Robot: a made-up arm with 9 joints. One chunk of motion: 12 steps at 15 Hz.
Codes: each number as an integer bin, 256 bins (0 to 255) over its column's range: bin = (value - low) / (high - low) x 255, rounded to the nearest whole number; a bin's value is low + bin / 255 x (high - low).
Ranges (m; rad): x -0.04..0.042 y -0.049..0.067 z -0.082..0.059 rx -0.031..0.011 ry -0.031..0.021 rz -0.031..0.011
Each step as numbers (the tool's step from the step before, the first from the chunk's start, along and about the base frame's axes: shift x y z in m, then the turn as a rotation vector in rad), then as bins.
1 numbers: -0.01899 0.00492 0.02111 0.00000 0.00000 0.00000
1 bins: 65 119 186 188 152 188
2 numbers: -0.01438 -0.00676 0.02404 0.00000 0.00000 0.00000
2 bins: 80 93 192 188 152 188
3 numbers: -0.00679 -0.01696 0.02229 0.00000 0.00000 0.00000
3 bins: 103 70 189 188 152 188
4 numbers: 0.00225 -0.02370 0.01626 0.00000 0.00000 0.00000
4 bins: 131 56 178 188 152 188
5 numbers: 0.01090 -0.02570 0.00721 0.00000 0.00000 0.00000
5 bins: 158 51 161 188 152 188
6 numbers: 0.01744 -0.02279 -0.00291 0.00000 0.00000 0.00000
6 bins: 179 58 143 188 152 188
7 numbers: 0.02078 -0.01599 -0.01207 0.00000 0.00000 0.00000
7 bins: 189 73 126 188 152 188
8 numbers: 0.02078 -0.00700 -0.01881 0.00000 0.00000 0.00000
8 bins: 189 92 114 188 152 188
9 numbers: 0.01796 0.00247 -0.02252 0.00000 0.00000 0.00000
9 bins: 180 113 108 188 152 188
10 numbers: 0.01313 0.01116 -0.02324 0.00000 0.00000 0.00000
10 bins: 165 132 106 188 152 188
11 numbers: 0.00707 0.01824 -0.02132 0.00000 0.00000 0.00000
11 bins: 146 148 110 188 152 188
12 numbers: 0.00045 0.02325 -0.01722 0.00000 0.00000 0.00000
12 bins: 126 159 117 188 152 188
